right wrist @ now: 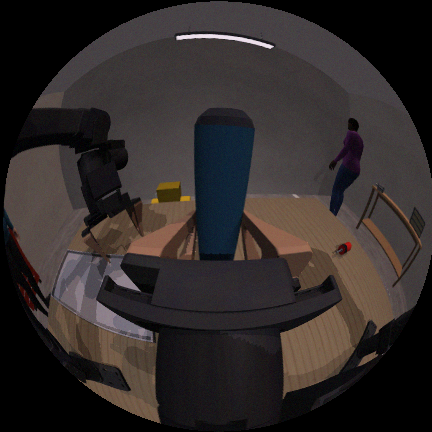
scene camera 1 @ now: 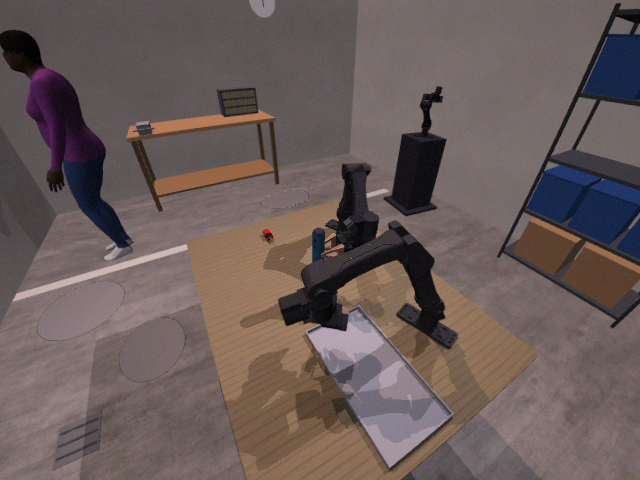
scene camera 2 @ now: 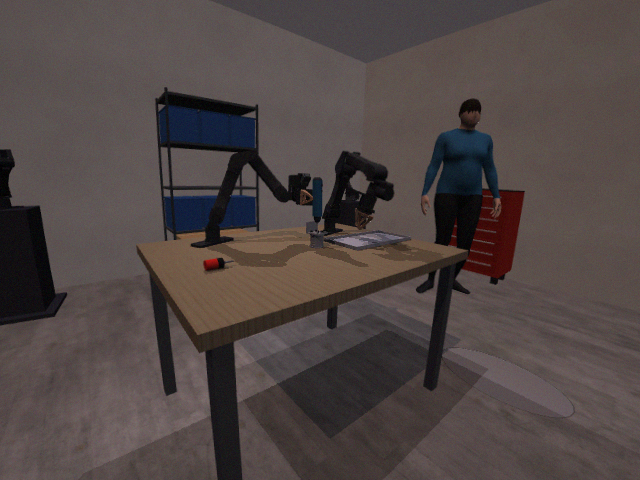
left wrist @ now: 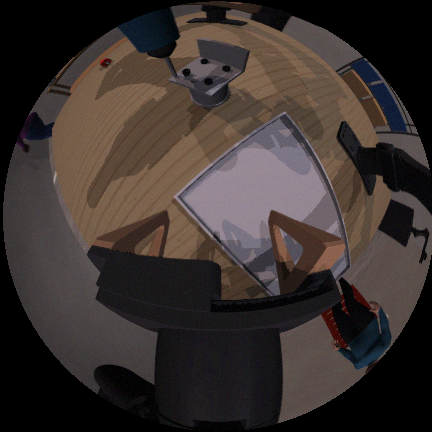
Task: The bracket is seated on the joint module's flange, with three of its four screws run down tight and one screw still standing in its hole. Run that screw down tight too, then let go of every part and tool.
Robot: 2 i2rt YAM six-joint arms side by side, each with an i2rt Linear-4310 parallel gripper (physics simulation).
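Frame: origin at the left arm's base, x back, y right, z up, level; centimetres.
Seen in the pictures: left gripper, fingertip midpoint: (right wrist: 125, 248) (scene camera 1: 324, 322) (scene camera 2: 357, 227) (left wrist: 218, 215); right gripper, fingertip midpoint: (right wrist: 218, 215) (scene camera 1: 318, 252) (scene camera 2: 317, 199); left arm's base, origin of the base link: (scene camera 1: 426, 325) (scene camera 2: 329, 232) (left wrist: 359, 159); right arm's base, origin of the base link: (scene camera 1: 344, 229) (scene camera 2: 213, 242).
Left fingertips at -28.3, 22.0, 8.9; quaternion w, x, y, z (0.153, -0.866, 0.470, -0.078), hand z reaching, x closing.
Note:
Offsets run from my left fingertips to a thing's top centre, as dx, dy, dz. Level surfaces: height alone.
The grey bracket (left wrist: 215, 70) (scene camera 2: 311, 226) sits on the round joint module @(+14.3, +11.3, -2.5) (left wrist: 210, 98) (scene camera 2: 316, 240). Four dark screw heads show on its plate in the left wrist view; I cannot tell which stands higher. My right gripper (scene camera 2: 308, 197) (scene camera 1: 330, 248) is shut on the blue power screwdriver @(+12.3, +14.6, +21.6) (scene camera 1: 317, 246) (scene camera 2: 317, 198) (left wrist: 152, 31) (right wrist: 222, 185), held upright, bit down. In the left wrist view its bit ends by the plate's left edge, close beside the leftmost screw @(+12.7, +13.1, -1.2) (left wrist: 186, 72); contact is unclear. My left gripper (left wrist: 218, 215) (scene camera 2: 363, 219) is open and empty, over the tray's near corner.
A grey tray @(+1.7, -17.4, -7.3) (scene camera 1: 423, 408) (scene camera 2: 377, 238) (left wrist: 240, 175) (right wrist: 85, 290) lies on the wooden table @(dz -8.9) (scene camera 2: 289, 289), beside the joint module. A red screwdriver @(+21.5, +57.6, -5.5) (scene camera 1: 267, 234) (scene camera 2: 212, 264) (left wrist: 105, 62) (right wrist: 345, 248) lies near the table edge. Two people stand away from the table.

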